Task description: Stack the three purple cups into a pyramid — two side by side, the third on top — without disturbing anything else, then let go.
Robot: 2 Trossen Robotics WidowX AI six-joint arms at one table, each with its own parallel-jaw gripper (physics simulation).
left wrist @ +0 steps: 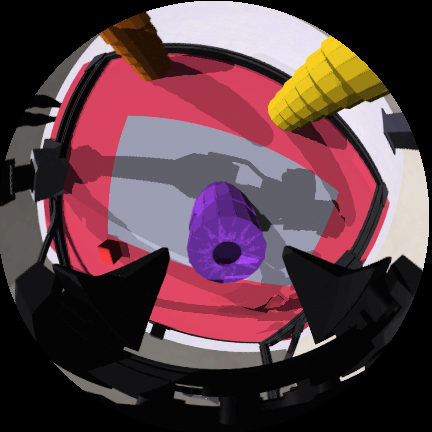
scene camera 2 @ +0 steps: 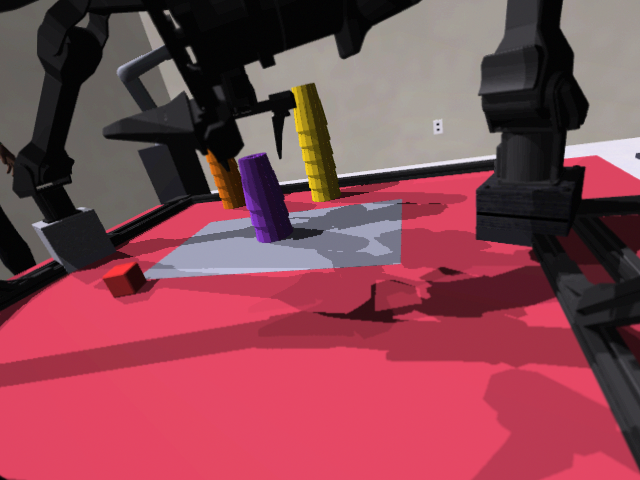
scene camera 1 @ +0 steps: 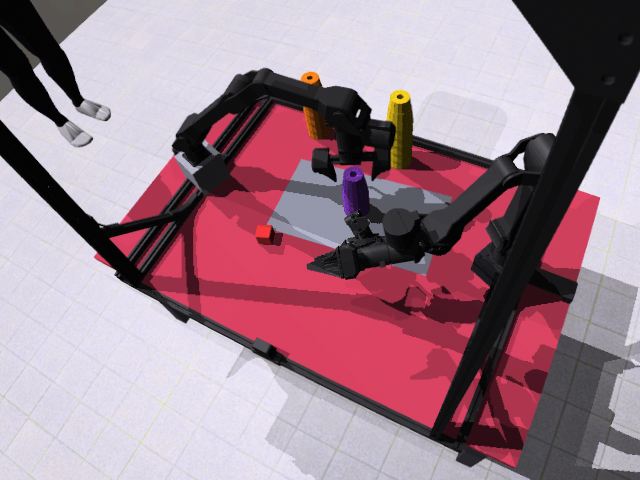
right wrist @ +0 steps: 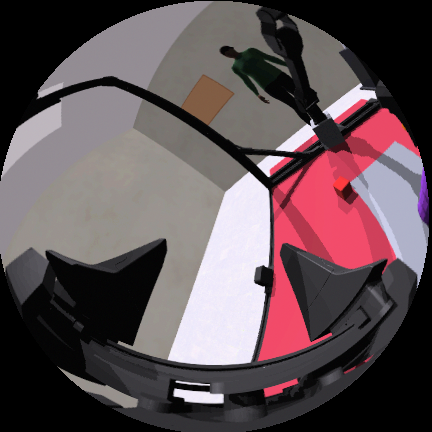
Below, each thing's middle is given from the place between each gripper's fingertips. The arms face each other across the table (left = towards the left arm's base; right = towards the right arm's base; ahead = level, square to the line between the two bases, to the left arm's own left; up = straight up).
I see my left gripper 140 mm above the grey mat (scene camera 2: 369,234). Round my left hand: red cube (scene camera 2: 126,279) 170 mm behind, 200 mm to the left, 120 mm below.
My right gripper is now 25 cm above the red cube, 24 cm to the right of it and 14 cm short of it. The rest, counted from my right hand: grey mat: 30 cm ahead, 27 cm below, 4 cm to the left.
